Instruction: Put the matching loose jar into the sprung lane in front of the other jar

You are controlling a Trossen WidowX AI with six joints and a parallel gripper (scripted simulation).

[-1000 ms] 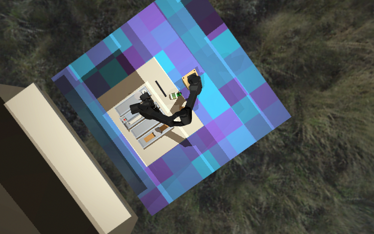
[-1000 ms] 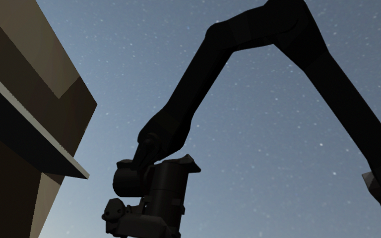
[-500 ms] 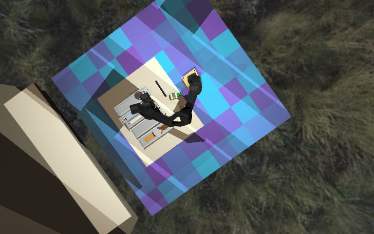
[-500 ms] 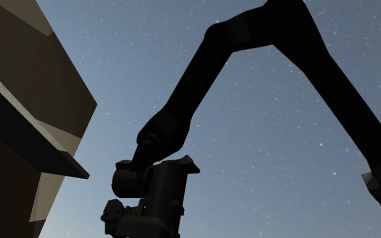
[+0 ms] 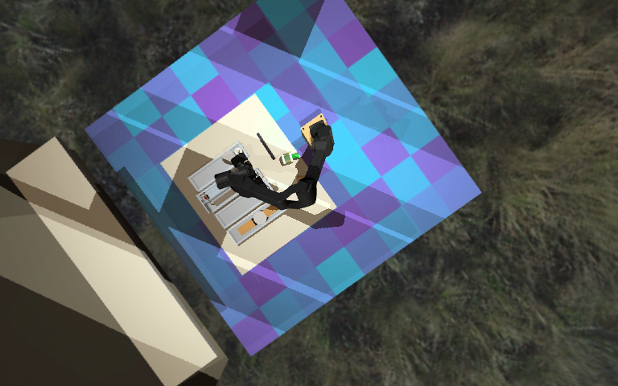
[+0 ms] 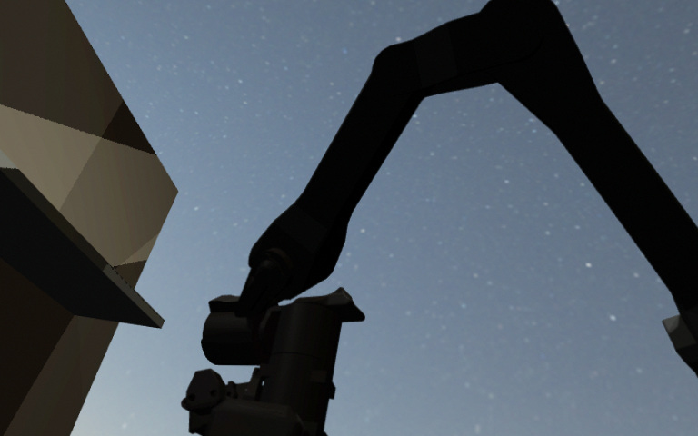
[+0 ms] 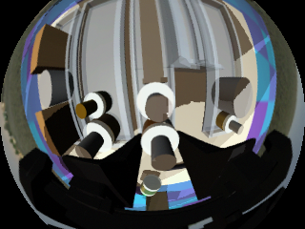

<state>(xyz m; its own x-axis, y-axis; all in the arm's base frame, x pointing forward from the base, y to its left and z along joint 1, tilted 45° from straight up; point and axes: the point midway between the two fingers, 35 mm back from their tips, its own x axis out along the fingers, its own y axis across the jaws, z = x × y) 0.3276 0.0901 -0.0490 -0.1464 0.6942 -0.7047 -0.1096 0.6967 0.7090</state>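
Right now the black bar is 11 cm behind my gripper tip, 9 cm to the right of it and 4 cm below it.
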